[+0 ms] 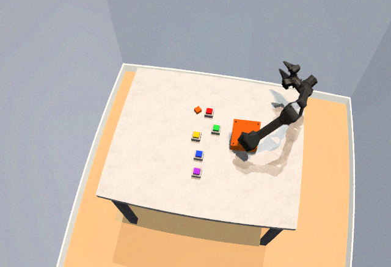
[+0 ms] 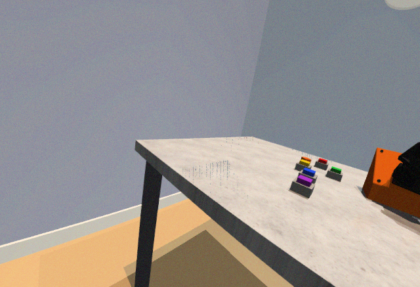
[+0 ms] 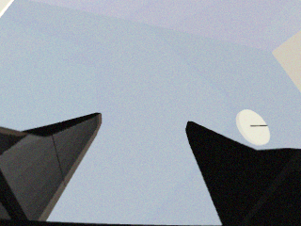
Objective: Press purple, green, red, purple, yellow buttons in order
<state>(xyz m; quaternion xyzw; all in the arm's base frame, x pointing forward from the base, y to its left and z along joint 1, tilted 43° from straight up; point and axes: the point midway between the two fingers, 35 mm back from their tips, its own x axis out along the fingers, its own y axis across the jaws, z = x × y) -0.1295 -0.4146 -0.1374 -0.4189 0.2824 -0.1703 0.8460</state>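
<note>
My gripper tip is 64 cm to the right of the purple button, 34 cm short of it and 22 cm above it. The rest, counted from my gripper tip: green button (36 cm to the left, 30 cm ahead, 22 cm below); orange block (43 cm ahead, 26 cm to the left, 25 cm below); red button (36 cm ahead, 26 cm to the left, 22 cm below).
</note>
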